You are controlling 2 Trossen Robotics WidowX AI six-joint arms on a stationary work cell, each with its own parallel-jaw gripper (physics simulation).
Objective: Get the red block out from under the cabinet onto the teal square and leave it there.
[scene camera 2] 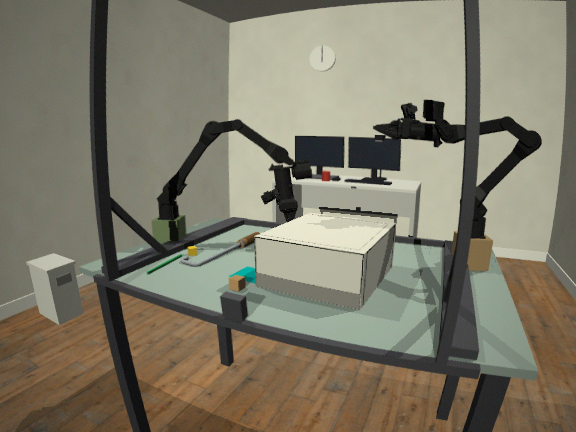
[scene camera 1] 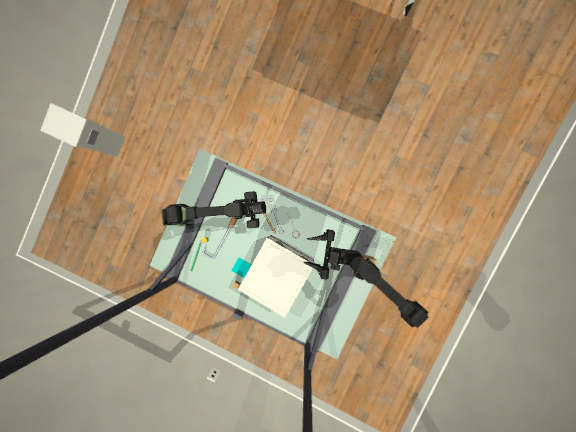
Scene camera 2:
my left gripper: 289,224
my right gripper: 374,127
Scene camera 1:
my right gripper: 305,250
